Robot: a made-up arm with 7 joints. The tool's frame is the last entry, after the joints. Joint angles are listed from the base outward. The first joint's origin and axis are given. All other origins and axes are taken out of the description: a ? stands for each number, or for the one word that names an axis. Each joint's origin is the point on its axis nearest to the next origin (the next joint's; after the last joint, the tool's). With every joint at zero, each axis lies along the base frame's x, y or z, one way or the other. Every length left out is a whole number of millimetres.
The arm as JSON. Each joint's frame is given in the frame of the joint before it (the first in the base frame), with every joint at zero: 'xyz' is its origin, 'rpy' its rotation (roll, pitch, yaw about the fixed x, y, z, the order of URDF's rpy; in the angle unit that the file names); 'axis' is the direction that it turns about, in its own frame. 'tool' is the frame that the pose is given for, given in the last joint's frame.
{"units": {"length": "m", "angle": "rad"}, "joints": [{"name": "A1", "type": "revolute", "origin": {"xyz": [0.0, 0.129, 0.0], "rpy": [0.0, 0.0, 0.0]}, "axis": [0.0, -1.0, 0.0]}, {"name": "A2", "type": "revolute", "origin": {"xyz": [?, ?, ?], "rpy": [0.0, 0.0, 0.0]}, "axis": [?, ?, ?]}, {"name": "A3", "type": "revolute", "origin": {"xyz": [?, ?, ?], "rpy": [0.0, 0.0, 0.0]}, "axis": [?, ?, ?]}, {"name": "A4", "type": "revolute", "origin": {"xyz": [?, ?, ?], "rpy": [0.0, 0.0, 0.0]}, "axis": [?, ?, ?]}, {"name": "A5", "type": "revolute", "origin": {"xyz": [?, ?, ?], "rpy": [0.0, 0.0, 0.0]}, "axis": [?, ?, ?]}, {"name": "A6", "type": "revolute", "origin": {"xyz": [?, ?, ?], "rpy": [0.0, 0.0, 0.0]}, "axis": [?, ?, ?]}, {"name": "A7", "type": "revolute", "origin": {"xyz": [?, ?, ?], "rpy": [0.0, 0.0, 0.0]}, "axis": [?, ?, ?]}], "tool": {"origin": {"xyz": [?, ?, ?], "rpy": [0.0, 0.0, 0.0]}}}
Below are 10 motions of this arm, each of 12 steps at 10 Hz.
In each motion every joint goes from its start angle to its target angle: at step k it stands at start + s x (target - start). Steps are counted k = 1, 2, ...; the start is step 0. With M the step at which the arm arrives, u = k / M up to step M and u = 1 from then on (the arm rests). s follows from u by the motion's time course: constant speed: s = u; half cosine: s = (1 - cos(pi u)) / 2; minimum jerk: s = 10 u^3 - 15 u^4 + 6 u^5.
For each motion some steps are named. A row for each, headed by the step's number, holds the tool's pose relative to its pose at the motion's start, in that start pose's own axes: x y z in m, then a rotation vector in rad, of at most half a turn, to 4 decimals.
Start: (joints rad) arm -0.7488 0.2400 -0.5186 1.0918 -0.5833 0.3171 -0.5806
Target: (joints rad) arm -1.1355 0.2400 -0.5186 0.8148 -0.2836 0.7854 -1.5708
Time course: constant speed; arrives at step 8
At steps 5, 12:
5: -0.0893 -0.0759 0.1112 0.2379 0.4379 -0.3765
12: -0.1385 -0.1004 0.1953 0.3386 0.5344 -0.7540

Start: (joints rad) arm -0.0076 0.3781 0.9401 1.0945 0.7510 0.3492 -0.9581
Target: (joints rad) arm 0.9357 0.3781 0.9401 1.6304 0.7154 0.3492 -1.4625
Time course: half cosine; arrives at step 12
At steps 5, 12:
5: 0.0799 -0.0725 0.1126 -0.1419 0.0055 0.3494
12: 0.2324 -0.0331 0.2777 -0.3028 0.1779 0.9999

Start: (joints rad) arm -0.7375 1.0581 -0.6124 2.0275 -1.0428 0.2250 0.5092
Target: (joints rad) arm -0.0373 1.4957 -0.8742 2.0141 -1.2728 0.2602 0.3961
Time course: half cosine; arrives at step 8
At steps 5, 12:
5: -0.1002 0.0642 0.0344 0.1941 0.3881 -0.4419
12: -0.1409 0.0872 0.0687 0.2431 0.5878 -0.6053

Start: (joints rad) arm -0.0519 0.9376 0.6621 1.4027 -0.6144 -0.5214 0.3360
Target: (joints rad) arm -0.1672 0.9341 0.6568 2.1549 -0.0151 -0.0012 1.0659
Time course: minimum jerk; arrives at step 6
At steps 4, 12:
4: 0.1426 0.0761 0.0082 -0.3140 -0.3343 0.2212
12: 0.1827 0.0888 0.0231 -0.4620 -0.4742 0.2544

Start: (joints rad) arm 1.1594 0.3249 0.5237 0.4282 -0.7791 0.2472 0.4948
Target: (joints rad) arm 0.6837 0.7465 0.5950 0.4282 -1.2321 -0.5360 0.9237
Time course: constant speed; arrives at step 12
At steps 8, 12:
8: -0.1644 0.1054 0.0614 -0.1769 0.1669 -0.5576
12: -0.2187 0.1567 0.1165 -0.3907 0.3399 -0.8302

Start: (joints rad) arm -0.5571 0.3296 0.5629 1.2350 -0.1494 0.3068 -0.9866
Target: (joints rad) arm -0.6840 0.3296 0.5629 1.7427 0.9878 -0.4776 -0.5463
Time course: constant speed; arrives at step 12
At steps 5, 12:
5: 0.0380 0.0293 0.0068 -0.2661 0.0354 0.6587
12: 0.0858 0.0784 0.0276 -0.4697 0.0015 1.5720

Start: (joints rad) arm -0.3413 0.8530 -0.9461 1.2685 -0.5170 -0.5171 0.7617
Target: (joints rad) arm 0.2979 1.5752 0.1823 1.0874 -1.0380 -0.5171 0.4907
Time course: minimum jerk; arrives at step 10
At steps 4, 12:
4: -0.0764 0.0261 0.2253 0.3219 0.5875 -0.0096
12: 0.1172 -0.1375 0.6438 1.0258 1.8164 0.0361

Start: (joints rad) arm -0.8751 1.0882 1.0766 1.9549 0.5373 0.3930 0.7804
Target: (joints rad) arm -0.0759 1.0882 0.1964 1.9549 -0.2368 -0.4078 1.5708
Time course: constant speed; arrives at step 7
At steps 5, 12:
5: 0.0255 -0.0274 -0.0788 -0.5873 -0.0510 -0.8302
12: 0.0486 -0.0387 -0.1059 -0.8152 0.0824 -1.2231

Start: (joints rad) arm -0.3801 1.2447 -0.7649 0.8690 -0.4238 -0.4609 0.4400
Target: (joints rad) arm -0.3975 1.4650 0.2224 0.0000 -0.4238 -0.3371 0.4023
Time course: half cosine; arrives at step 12
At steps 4, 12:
4: -0.0802 -0.0072 0.0696 0.1434 0.2677 0.2327
12: -0.1732 -0.1485 0.2466 0.5542 0.7838 1.0872

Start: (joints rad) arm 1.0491 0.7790 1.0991 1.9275 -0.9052 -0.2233 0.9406
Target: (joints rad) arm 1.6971 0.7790 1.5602 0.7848 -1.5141 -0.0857 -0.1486
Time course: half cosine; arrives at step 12
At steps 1, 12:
1: -0.0055 -0.0015 -0.0014 0.0145 0.0220 0.0155
12: -0.1314 -0.2322 -0.0846 0.4080 1.0192 0.6696

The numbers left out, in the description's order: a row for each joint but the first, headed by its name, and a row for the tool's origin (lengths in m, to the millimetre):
A2: xyz 0.0 0.0 0.0, axis 1.0 0.0 0.0
A3: xyz 0.0 0.0 -0.279, axis 0.0 0.0 1.0
A4: xyz 0.0 0.0 0.0, axis 0.0 -1.0 0.0
A5: xyz 0.0 0.0 -0.293, axis 0.0 0.0 1.0
A6: xyz 0.0 0.0 0.0, axis 0.0 1.0 0.0
A7: xyz 0.0 0.0 0.0, axis -1.0 0.0 0.0
tool: xyz 0.0 0.0 0.0

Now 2 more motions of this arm.
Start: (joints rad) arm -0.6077 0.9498 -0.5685 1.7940 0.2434 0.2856 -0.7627
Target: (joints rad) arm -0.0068 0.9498 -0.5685 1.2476 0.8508 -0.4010 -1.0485
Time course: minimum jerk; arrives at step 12
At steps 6, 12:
6: -0.0027 0.0571 -0.0946 0.3844 -0.0519 0.3813
12: 0.0064 0.1424 -0.1675 0.8585 -0.1233 0.8247

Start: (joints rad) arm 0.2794 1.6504 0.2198 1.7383 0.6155 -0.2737 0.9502
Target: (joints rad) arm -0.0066 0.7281 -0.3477 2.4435 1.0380 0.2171 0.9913
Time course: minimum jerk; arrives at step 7
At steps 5, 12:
5: 0.1235 -0.2278 -0.1825 -0.4894 -1.0732 0.9604
12: 0.1657 -0.2397 -0.1837 -0.5798 -1.2938 1.0521

